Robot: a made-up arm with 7 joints. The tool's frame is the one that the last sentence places. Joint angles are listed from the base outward.
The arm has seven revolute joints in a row. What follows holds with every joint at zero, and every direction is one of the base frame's. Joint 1 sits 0.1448 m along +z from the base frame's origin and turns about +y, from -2.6 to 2.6 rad. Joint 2 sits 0.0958 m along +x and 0.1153 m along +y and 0.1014 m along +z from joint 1 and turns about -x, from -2.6 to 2.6 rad. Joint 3 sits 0.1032 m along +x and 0.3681 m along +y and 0.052 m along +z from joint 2 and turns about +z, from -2.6 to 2.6 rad. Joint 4 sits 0.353 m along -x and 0.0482 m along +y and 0.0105 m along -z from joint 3 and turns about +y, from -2.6 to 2.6 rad. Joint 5 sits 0.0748 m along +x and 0.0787 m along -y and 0.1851 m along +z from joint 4 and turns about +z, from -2.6 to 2.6 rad. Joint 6 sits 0.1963 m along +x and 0.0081 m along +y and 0.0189 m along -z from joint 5 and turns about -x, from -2.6 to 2.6 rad. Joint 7 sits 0.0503 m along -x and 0.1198 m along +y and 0.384 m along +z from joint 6 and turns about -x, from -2.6 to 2.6 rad. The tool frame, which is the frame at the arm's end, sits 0.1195 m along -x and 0.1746 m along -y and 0.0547 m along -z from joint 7; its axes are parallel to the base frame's.
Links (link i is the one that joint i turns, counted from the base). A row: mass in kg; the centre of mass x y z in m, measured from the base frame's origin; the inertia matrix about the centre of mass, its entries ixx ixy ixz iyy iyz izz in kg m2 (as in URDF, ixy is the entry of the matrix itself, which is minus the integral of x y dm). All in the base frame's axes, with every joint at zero. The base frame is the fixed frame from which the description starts. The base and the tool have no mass.
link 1: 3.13; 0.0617 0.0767 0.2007; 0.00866 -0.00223 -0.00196 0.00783 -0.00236 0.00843
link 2: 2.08; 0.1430 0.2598 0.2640; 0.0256 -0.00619 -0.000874 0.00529 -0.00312 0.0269
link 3: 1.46; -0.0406 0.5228 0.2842; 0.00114 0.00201 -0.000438 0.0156 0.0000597 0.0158
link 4: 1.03; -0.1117 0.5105 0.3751; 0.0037 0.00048 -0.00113 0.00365 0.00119 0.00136
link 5: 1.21; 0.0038 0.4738 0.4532; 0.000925 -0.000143 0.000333 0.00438 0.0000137 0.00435
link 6: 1; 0.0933 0.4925 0.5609; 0.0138 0.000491 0.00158 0.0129 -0.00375 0.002
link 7: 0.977; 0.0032 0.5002 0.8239; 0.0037 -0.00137 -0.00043 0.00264 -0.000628 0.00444
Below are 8 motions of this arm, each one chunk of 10 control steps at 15 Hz.
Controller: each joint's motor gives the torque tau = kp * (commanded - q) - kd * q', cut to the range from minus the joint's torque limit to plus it. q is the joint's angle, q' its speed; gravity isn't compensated. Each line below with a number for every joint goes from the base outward.
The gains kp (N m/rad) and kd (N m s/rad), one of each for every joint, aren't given. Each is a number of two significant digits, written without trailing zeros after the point. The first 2 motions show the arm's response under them.
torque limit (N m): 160 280 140 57 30 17 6.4
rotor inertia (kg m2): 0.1 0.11 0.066 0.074 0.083 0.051 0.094
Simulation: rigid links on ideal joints. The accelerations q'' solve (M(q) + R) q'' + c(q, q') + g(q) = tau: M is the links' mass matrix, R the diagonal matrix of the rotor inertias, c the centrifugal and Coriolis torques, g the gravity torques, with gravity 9.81 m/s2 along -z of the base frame. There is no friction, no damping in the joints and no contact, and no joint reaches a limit. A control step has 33 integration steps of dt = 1/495 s. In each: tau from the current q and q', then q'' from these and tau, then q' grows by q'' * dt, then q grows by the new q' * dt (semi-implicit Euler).
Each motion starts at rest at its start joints. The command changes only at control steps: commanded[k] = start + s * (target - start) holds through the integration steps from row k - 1 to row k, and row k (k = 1, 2, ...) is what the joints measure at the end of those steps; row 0 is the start. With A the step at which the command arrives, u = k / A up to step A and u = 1 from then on. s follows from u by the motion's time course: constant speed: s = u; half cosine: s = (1 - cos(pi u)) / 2; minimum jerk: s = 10 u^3 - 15 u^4 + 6 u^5; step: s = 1 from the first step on.
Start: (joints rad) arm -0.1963 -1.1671 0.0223 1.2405 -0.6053 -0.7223 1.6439
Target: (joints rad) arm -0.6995 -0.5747 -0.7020 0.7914 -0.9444 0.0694 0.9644
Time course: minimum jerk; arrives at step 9
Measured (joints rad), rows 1 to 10:
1: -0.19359 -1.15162 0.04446 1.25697 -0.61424 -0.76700 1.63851
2: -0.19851 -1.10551 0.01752 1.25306 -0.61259 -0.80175 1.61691
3: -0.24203 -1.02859 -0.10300 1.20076 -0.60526 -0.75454 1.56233
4: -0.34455 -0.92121 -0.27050 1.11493 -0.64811 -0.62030 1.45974
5: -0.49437 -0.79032 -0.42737 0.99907 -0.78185 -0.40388 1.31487
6: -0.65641 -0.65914 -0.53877 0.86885 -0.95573 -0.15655 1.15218
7: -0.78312 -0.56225 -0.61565 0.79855 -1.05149 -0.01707 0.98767
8: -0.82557 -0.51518 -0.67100 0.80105 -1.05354 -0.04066 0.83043
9: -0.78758 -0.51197 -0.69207 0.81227 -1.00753 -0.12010 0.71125
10: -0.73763 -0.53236 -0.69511 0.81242 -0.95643 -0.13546 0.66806
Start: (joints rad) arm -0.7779 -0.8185 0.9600 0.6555 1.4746 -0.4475 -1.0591
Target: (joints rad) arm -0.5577 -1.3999 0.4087 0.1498 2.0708 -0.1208 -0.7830
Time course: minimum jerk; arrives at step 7
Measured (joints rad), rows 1 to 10:
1: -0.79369 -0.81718 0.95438 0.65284 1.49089 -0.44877 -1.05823
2: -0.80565 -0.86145 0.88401 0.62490 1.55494 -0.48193 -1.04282
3: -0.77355 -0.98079 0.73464 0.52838 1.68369 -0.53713 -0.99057
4: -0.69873 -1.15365 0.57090 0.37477 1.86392 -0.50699 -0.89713
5: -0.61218 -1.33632 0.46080 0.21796 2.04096 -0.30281 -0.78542
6: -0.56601 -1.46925 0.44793 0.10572 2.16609 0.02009 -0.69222
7: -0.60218 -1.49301 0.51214 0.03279 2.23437 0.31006 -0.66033
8: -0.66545 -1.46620 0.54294 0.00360 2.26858 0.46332 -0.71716
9: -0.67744 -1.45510 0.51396 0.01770 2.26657 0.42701 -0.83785
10: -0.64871 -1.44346 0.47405 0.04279 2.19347 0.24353 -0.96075
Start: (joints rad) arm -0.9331 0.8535 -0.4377 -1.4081 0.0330 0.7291 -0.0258
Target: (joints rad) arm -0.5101 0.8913 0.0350 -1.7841 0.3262 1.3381 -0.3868
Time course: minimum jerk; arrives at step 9
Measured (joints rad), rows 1 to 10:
1: -0.90810 0.86689 -0.44591 -1.43355 0.02969 0.71945 -0.01915
2: -0.87979 0.89356 -0.43508 -1.47819 0.06157 0.70530 0.00129
3: -0.83572 0.92062 -0.39689 -1.53898 0.15302 0.74800 0.02144
4: -0.76267 0.94425 -0.33702 -1.61747 0.27497 0.87186 0.02308
5: -0.67907 0.96591 -0.25370 -1.70251 0.38561 1.02859 -0.00647
6: -0.60073 0.98238 -0.15181 -1.77746 0.46582 1.15154 -0.07359
7: -0.53591 0.98308 -0.05033 -1.82542 0.50438 1.20229 -0.17210
8: -0.49475 0.96426 0.02568 -1.83703 0.48293 1.18469 -0.28039
9: -0.48012 0.93785 0.05527 -1.82274 0.39879 1.13907 -0.36913
10: -0.47996 0.91844 0.03645 -1.80644 0.29572 1.11905 -0.41472

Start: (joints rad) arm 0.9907 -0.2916 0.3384 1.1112 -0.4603 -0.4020 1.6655
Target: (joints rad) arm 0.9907 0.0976 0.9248 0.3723 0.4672 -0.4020 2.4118
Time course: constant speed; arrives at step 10
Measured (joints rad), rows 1 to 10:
1: 1.03675 -0.23660 0.39804 1.05215 -0.39865 -0.44423 1.67582
2: 1.07927 -0.18158 0.49214 1.00262 -0.28048 -0.50257 1.71428
3: 1.08587 -0.14033 0.55290 0.96506 -0.14791 -0.52906 1.78267
4: 1.07828 -0.09651 0.59832 0.90169 -0.04172 -0.53204 1.87079
5: 1.06923 -0.05932 0.65651 0.81730 0.02123 -0.52474 1.96766
6: 1.06197 -0.02796 0.72146 0.72572 0.06992 -0.51560 2.06471
7: 1.05626 0.00488 0.78138 0.63845 0.14126 -0.51547 2.15475
8: 1.05355 0.04231 0.83759 0.56166 0.24053 -0.52912 2.23280
9: 1.05496 0.08389 0.89598 0.49456 0.34527 -0.55265 2.29785
10: 1.05896 0.12730 0.95763 0.43177 0.43638 -0.58179 2.35320

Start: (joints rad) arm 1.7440 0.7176 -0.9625 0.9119 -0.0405 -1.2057 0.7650
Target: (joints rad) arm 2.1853 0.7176 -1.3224 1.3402 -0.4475 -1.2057 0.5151
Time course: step
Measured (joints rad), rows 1 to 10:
1: 2.11374 0.61940 -1.34442 1.23079 -0.19230 -0.99379 0.73637
2: 2.18165 0.67225 -1.39443 1.44360 -0.53685 -0.92736 0.64451
3: 2.16924 0.75645 -1.31922 1.35710 -0.59941 -0.96128 0.53815
4: 2.17304 0.75106 -1.30441 1.27929 -0.52983 -1.01037 0.46109
5: 2.15369 0.68637 -1.33155 1.29798 -0.46445 -1.06553 0.43101
6: 2.12413 0.64196 -1.36067 1.30694 -0.40862 -1.08979 0.44165
7: 2.11500 0.64130 -1.37014 1.29704 -0.39033 -1.09099 0.47201
8: 2.12936 0.66678 -1.35863 1.29962 -0.42122 -1.07765 0.50554
9: 2.14877 0.69375 -1.34134 1.31018 -0.46704 -1.05339 0.53436
10: 2.15710 0.70427 -1.33082 1.31348 -0.48786 -1.02500 0.55391

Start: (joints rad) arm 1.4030 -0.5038 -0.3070 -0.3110 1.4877 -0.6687 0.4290
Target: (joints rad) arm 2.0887 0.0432 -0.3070 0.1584 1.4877 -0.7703 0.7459
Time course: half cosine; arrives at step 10
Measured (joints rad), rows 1 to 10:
1: 1.44239 -0.49390 -0.29740 -0.30388 1.47834 -0.64652 0.43035
2: 1.52382 -0.46963 -0.30648 -0.26232 1.45780 -0.62079 0.44470
3: 1.63031 -0.42676 -0.33830 -0.20080 1.44020 -0.64046 0.48684
4: 1.75765 -0.36156 -0.36978 -0.12301 1.44067 -0.69532 0.56266
5: 1.89297 -0.27824 -0.38882 -0.03091 1.45526 -0.76392 0.66435
6: 2.01164 -0.18507 -0.39441 0.06393 1.46855 -0.84372 0.77092
7: 2.09067 -0.09167 -0.38397 0.14610 1.47147 -0.93197 0.85287
8: 2.12897 -0.01165 -0.36009 0.20216 1.46835 -1.00442 0.88434
9: 2.14716 0.03761 -0.33884 0.22886 1.46904 -1.02598 0.86104
10: 2.15424 0.04596 -0.33426 0.23108 1.47534 -0.99180 0.80588

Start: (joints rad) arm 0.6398 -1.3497 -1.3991 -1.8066 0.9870 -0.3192 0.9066
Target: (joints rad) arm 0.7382 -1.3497 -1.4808 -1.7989 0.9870 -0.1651 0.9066
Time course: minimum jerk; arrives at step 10
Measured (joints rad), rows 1 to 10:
1: 0.66969 -1.34712 -1.37133 -1.80468 0.98661 -0.31977 0.90029
2: 0.70604 -1.34012 -1.38124 -1.80501 0.98395 -0.33690 0.87684
3: 0.73981 -1.33430 -1.43179 -1.80257 0.99473 -0.33642 0.84789
4: 0.78634 -1.33504 -1.48387 -1.80012 1.01882 -0.29120 0.83053
5: 0.84208 -1.34023 -1.53828 -1.79981 1.03393 -0.21222 0.83388
6: 0.90131 -1.34491 -1.59769 -1.80045 1.03003 -0.12258 0.85969
7: 0.96145 -1.34647 -1.65549 -1.80102 1.01862 -0.04054 0.90206
8: 1.01775 -1.34482 -1.70749 -1.80219 1.01296 0.02517 0.94938
9: 1.06466 -1.34071 -1.75003 -1.80508 1.01367 0.07498 0.98981
10: 1.09725 -1.33488 -1.77907 -1.80975 1.01457 0.11315 1.01578

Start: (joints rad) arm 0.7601 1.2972 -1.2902 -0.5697 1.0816 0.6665 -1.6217
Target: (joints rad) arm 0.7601 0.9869 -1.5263 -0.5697 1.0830 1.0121 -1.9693
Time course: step
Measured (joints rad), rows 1 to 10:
1: 0.86062 1.19988 -1.50337 -0.61415 1.21009 0.86975 -1.69183
2: 0.81257 1.07142 -1.56794 -0.67650 1.34222 1.12716 -1.88250
3: 0.73426 0.99945 -1.58969 -0.61894 1.29080 1.22736 -2.08945
4: 0.70373 0.97868 -1.63852 -0.59030 1.06858 1.10003 -2.22895
5: 0.68421 0.99454 -1.67729 -0.57629 0.87956 0.90457 -2.28881
6: 0.67502 1.00506 -1.68498 -0.55701 0.85188 0.82412 -2.26929
7: 0.68879 0.99886 -1.66389 -0.56225 0.96458 0.87726 -2.18677
8: 0.71998 1.00212 -1.62790 -0.59233 1.12006 0.97256 -2.08496
9: 0.75948 1.03246 -1.58459 -0.61265 1.22910 1.03373 -2.00208
10: 0.79770 1.07679 -1.54572 -0.62089 1.26076 1.05189 -1.95842

